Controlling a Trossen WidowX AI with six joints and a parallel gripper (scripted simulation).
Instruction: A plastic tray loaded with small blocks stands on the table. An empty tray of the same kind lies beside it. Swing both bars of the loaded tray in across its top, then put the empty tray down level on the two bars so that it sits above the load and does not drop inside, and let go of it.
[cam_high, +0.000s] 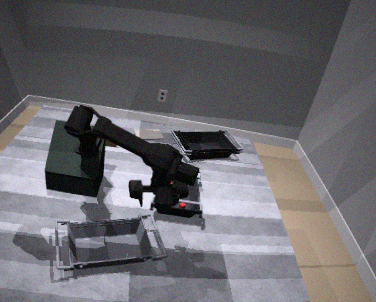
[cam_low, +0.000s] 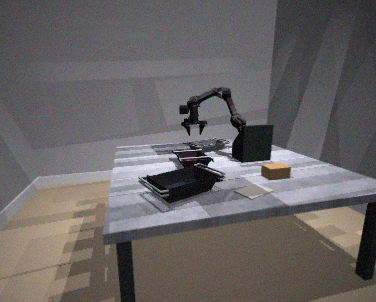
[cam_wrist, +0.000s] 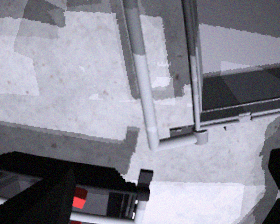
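My gripper tip is now 140 mm past the loaded tray, 100 mm above it and 90 mm to the left of it. Round my gripper tip: brown block (600 mm to the left, 200 mm behind, 110 mm below); flat white card (720 mm to the left, 140 mm below, 20 mm ahead).
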